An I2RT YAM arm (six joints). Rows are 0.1 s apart.
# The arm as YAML. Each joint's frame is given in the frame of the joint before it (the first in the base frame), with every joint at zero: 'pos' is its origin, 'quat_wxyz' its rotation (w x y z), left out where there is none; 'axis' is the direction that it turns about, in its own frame. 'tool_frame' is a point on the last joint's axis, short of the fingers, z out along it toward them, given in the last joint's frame.
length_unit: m
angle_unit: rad
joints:
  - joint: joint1
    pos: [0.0, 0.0, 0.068]
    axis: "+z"
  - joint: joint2
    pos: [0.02, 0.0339, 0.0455]
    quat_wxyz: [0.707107, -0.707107, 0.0, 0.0]
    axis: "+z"
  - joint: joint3
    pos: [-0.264, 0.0, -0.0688]
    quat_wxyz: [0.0, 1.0, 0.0, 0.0]
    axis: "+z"
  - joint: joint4
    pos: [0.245, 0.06, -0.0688]
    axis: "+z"
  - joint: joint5
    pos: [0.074, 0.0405, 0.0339]
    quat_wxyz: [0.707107, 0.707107, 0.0, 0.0]
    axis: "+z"
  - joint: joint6
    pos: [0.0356, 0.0, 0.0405]
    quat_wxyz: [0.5, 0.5, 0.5, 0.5]
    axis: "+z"
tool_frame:
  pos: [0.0, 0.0, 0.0]
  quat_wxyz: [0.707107, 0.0, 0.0, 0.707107]
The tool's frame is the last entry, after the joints.
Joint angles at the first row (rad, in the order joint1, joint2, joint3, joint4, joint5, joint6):
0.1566 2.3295 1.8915 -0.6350 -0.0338 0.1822
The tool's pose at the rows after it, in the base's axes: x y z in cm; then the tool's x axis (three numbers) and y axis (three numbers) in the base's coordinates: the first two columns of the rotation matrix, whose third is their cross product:
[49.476, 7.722, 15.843, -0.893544, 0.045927, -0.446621, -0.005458, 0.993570, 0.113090]
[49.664, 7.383, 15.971, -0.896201, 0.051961, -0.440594, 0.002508, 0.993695, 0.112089]
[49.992, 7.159, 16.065, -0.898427, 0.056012, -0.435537, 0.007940, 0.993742, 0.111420]
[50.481, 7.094, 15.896, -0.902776, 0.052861, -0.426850, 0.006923, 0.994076, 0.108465]
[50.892, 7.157, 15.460, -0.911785, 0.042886, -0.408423, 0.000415, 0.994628, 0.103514]
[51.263, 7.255, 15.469, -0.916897, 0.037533, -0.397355, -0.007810, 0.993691, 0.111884]
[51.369, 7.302, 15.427, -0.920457, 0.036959, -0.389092, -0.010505, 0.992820, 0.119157]
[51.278, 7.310, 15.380, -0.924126, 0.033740, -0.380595, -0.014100, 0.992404, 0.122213]
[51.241, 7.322, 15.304, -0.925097, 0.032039, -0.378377, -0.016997, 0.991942, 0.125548]
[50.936, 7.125, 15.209, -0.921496, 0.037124, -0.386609, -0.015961, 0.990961, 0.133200]
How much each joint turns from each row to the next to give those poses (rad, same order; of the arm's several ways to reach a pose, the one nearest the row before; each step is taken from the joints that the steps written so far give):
-0.0042 0.0061 0.0115 -0.0255 -0.0003 0.0000
-0.0072 0.0076 0.0198 -0.0191 0.0000 0.0000
-0.0054 0.0149 0.0309 -0.0217 -0.0004 -0.0004
-0.0026 0.0278 0.0443 -0.0267 -0.0008 -0.0050
-0.0001 0.0329 0.0450 -0.0336 -0.0019 -0.0088
0.0000 0.0243 0.0461 -0.0324 -0.0130 -0.0045
0.0000 0.0100 0.0176 -0.0153 -0.0091 0.0000
0.0000 0.0000 -0.0004 -0.0084 -0.0057 -0.0027
0.0000 -0.0004 -0.0035 0.0012 -0.0046 -0.0015
-0.0034 -0.0214 -0.0442 0.0331 -0.0065 0.0015

